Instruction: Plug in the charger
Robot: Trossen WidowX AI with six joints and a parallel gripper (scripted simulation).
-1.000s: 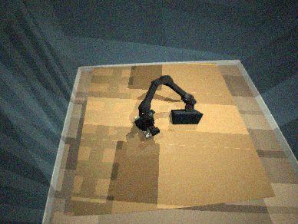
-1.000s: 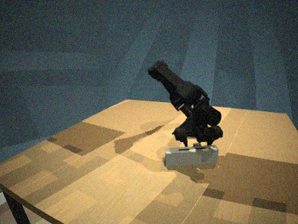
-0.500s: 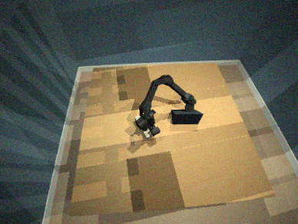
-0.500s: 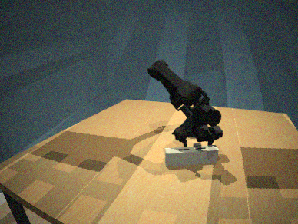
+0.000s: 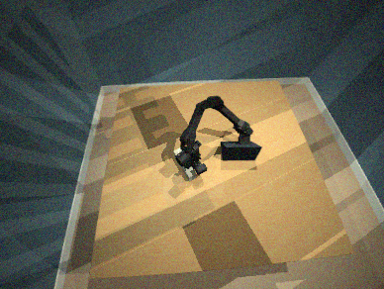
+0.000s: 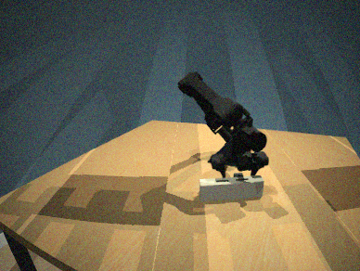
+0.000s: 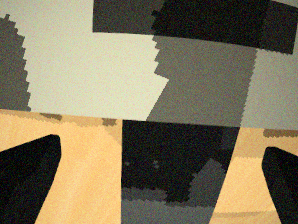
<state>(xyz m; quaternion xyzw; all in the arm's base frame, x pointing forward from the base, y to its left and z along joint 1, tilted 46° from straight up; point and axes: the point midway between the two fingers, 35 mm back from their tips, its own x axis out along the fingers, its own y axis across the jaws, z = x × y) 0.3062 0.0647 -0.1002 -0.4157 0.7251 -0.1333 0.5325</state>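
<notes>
Now: gripper tip 20 mm short of the black two-prong charger, 10 mm to the right of it and 10 mm below it.
</notes>
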